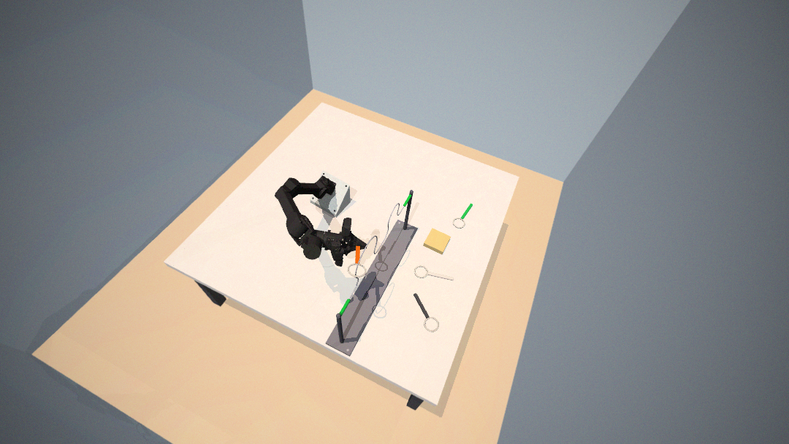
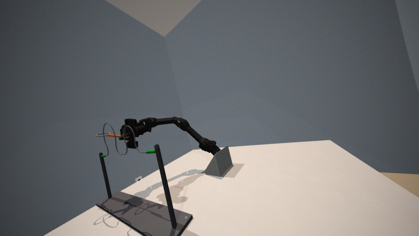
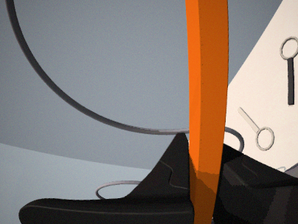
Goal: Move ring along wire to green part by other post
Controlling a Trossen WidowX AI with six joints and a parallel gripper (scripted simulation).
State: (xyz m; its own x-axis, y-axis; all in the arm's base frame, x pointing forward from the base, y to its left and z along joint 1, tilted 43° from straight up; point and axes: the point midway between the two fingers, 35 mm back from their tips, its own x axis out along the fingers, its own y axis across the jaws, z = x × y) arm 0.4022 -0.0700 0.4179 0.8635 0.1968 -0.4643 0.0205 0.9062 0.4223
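The ring with orange handle is 10 mm ahead of my gripper tip, 80 mm to the right of it and 30 mm above it. From my gripper tip the other things lie so: white-handled ring: 210 mm ahead, 220 mm to the left, 350 mm below; then black-handled ring: 290 mm ahead, 30 mm to the left, 350 mm below; then tan block: 160 mm ahead, 390 mm to the left, 340 mm below.
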